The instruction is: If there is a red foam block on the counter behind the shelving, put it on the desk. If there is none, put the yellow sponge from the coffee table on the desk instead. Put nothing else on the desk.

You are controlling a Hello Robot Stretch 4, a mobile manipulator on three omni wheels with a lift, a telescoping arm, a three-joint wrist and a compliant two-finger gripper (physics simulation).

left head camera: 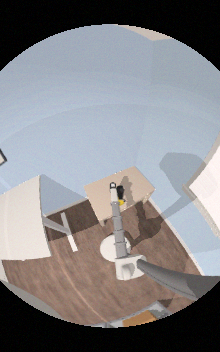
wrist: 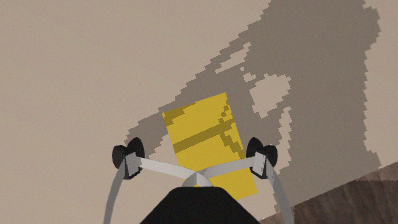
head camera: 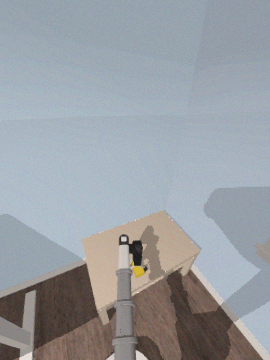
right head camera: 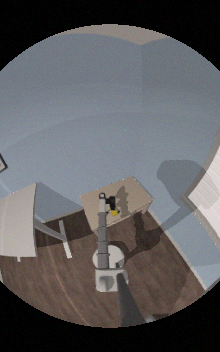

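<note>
Gripper [wrist: 195,150], yellow sponge [wrist: 203,134], tan coffee table [wrist: 311,85] in view. Tan coffee table [head camera: 166,248]. Tan coffee table [left head camera: 136,187] again. Tan coffee table [right head camera: 130,197] too.
</note>
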